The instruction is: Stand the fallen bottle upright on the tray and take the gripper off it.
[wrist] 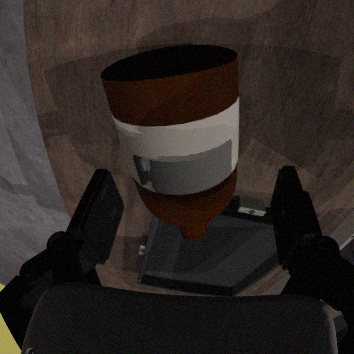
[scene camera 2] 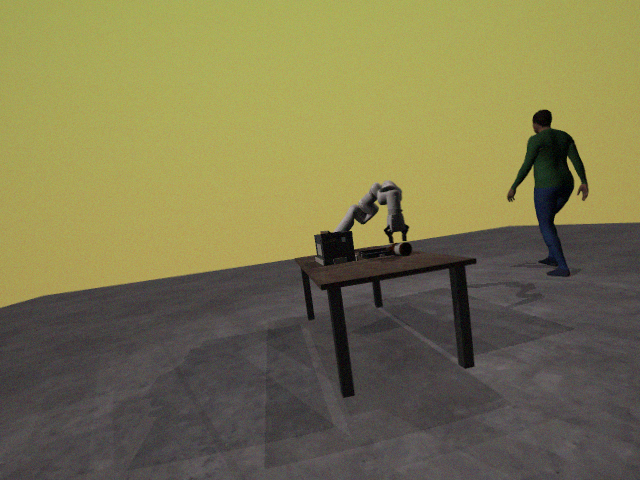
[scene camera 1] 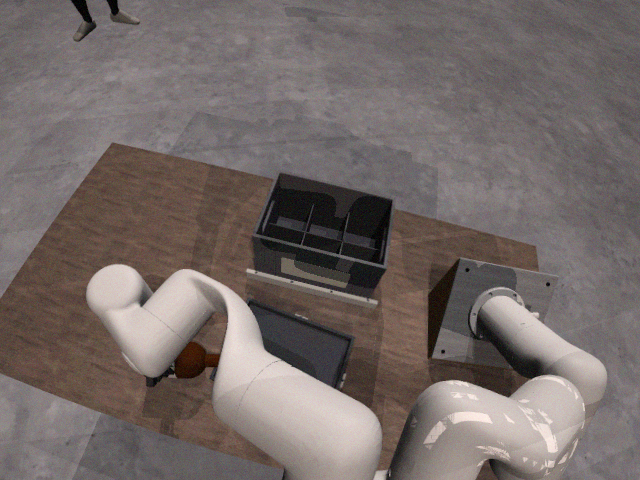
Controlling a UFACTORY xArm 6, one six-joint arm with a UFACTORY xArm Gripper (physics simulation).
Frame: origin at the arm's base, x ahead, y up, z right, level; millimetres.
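Seen in the pictures: gripper, between the fingertips: (wrist: 193,186) (scene camera 2: 398,242); arm's base, origin of its link: (scene camera 2: 335,239) (scene camera 1: 496,314).
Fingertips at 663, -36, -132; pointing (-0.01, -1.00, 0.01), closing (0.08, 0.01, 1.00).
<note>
Pixels of each thing's top centre, then the offset from my fingertips to it, as dx, dy, dz. "spot": a spot on its surface instead. Level surfaces: height alone.
- brown bottle, centre of its top: (wrist: 179,207) (scene camera 1: 180,355) (scene camera 2: 397,242) -22, -3, -8
- dark tray, a spot on its surface: (wrist: 215,262) spot: -243, -72, +36
- dark divided box, centre of its top: (scene camera 1: 328,215) (scene camera 2: 331,233) -279, +98, +291
- pale strip, a spot on its surface: (scene camera 1: 310,288) spot: -262, -49, +188
- wooden table, height of its surface: dy -77
The brown bottle (scene camera 1: 190,360) (scene camera 2: 403,249) (wrist: 175,102) with a white label lies on its side, with its body on the table and its neck pointing to the dark tray (scene camera 1: 305,341) (wrist: 215,262). In the wrist view the neck tip overlaps the tray's near area; in scene camera 1 the arm hides that end. My gripper (scene camera 2: 397,240) (wrist: 193,186) is open and empty, pointing down above the bottle. In the wrist view its fingers stand wide, one on each side of the bottle's shoulder. In scene camera 1 the arm hides most of the gripper.
A dark divided box (scene camera 1: 323,258) (scene camera 2: 334,246) stands beside the tray, behind a pale strip (scene camera 1: 310,288) on the wooden table (scene camera 1: 155,217) (scene camera 2: 387,269). The arm's base plate (scene camera 1: 449,335) is at the right in scene camera 1. A person (scene camera 2: 553,165) stands beyond the table.
</note>
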